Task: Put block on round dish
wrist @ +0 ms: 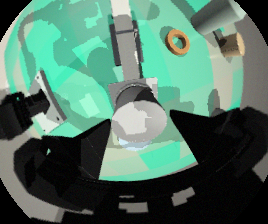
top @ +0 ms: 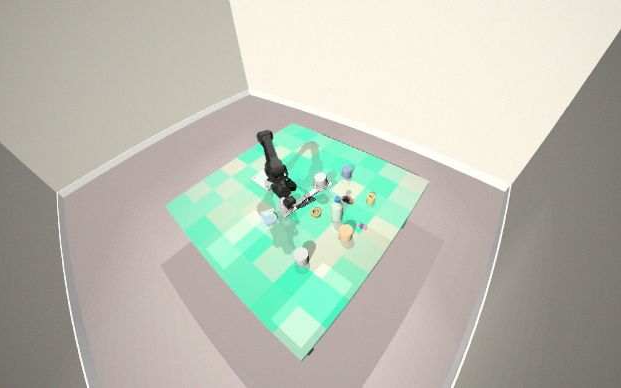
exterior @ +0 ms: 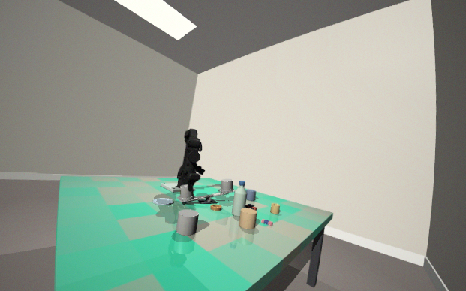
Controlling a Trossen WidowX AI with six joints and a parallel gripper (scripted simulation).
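The grey block lies 3 cm below my gripper tip. The rest, counted from my gripper tip: blue cup (17 cm ahead, 46 cm to the left, 4 cm below); then bottle (28 cm ahead, 10 cm to the left, 4 cm above); then light blue round dish (6 cm behind, 9 cm to the right, 7 cm below).
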